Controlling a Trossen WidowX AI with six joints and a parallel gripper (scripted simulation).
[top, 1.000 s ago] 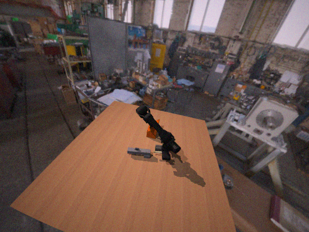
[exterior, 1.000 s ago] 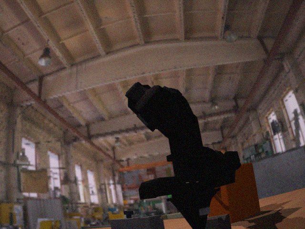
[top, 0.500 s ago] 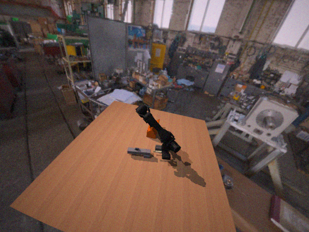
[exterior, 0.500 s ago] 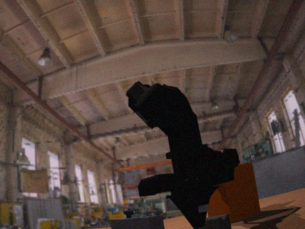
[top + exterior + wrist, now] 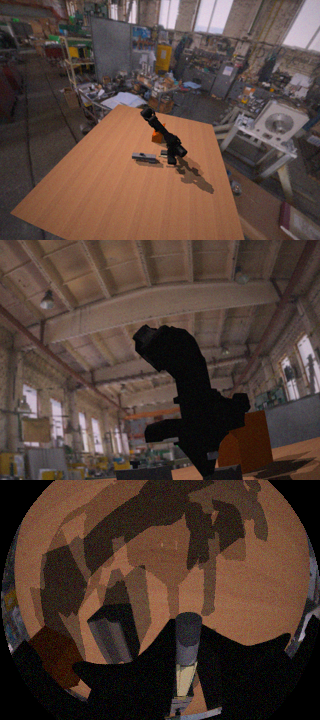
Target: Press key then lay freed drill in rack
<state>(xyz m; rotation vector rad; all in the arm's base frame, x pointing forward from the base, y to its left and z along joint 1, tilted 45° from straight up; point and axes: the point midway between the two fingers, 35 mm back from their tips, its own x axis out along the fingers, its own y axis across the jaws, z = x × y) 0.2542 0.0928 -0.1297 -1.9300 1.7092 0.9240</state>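
The drill lies 40 mm to the right of my gripper tip, 30 mm above it and 10 mm ahead of it. The rest, counted from my gripper tip: grey fixture block 190 mm to the right, 40 mm ahead; then dark grey rack 60 mm behind, 40 mm to the right, 20 mm below; then small dark key 220 mm to the right, 50 mm ahead, 10 mm above.
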